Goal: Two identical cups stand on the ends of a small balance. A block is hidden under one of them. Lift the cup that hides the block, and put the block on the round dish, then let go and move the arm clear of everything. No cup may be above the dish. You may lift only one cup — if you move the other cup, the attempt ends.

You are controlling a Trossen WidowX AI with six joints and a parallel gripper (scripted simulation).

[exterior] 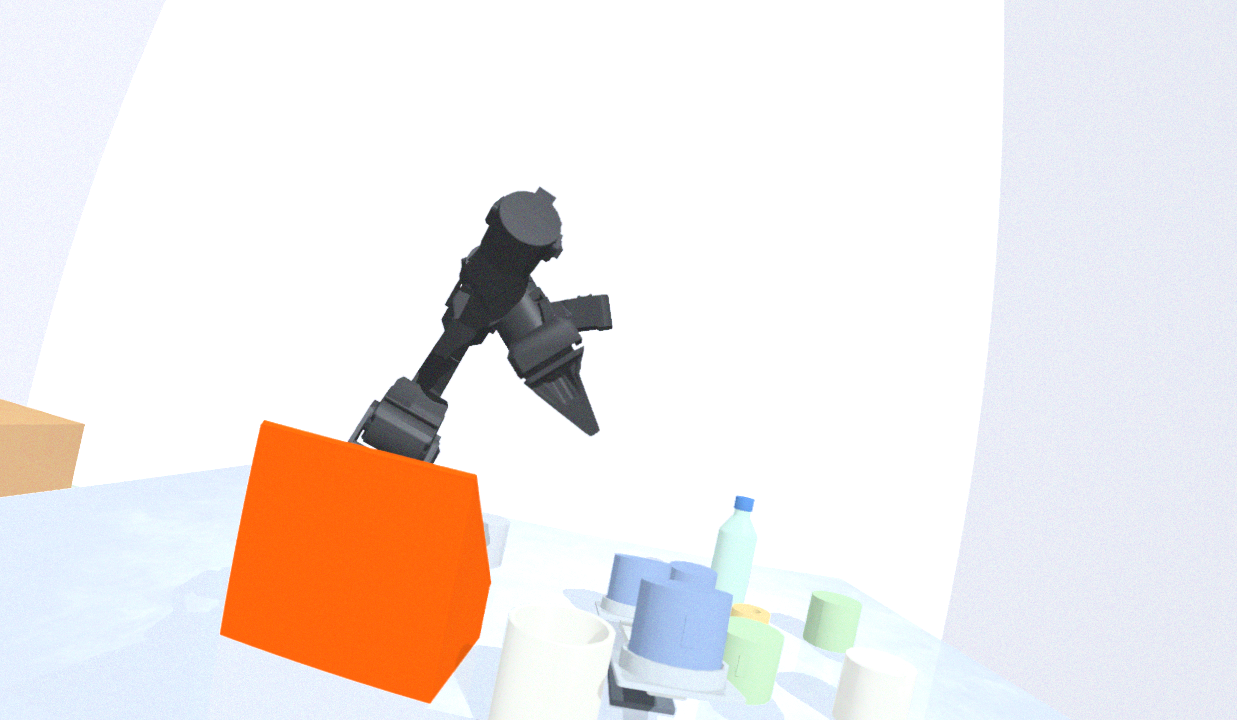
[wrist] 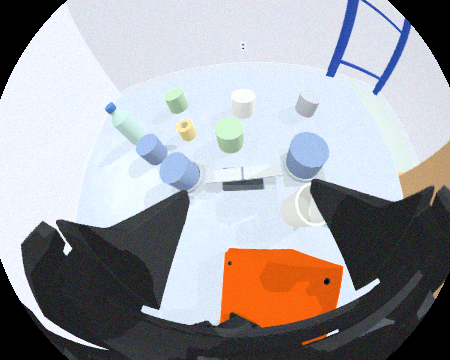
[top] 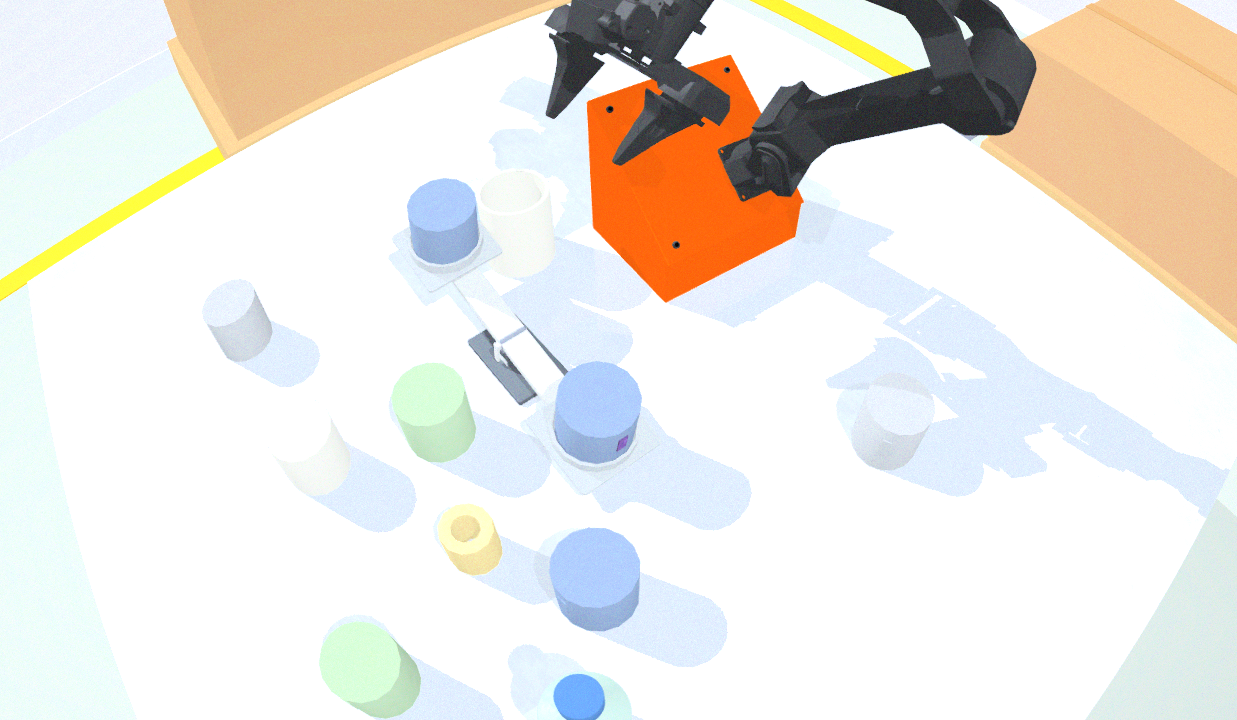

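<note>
Now: the pale teal block 8 cm ahead of my gripper tip, 14 cm to the left of it and 19 cm below it. From my gripper tip the other things lie so: yellow ring 23 cm ahead, 17 cm to the left, 21 cm below; white round vessel 2 cm ahead, 13 cm to the right, 19 cm below; balance 9 cm ahead, 1 cm to the left, 19 cm below.
</note>
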